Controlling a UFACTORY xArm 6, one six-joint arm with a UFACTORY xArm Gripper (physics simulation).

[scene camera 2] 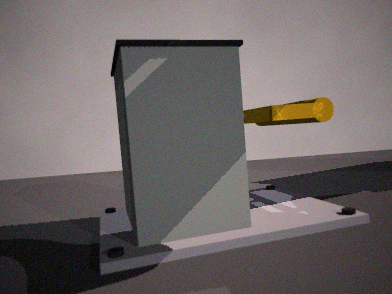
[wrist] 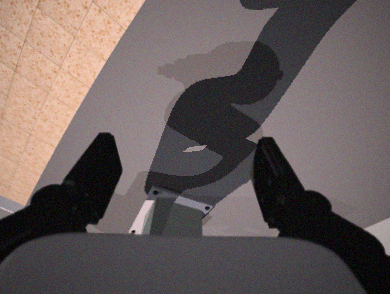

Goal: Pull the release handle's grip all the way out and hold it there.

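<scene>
The release handle's yellow grip sticks out level from the right side of a tall grey-green housing with a black top, in the scene view. In the wrist view the lower part of the housing shows at the bottom middle, partly hidden by the gripper's own body; the yellow grip does not show there. My gripper is wide open and empty in the wrist view, and it does not show in the scene view.
The housing stands on a pale base plate with black bolts at its corners. Dark shadows lie across the grey table top. A tan tiled floor shows beyond the table's edge at the upper left of the wrist view.
</scene>
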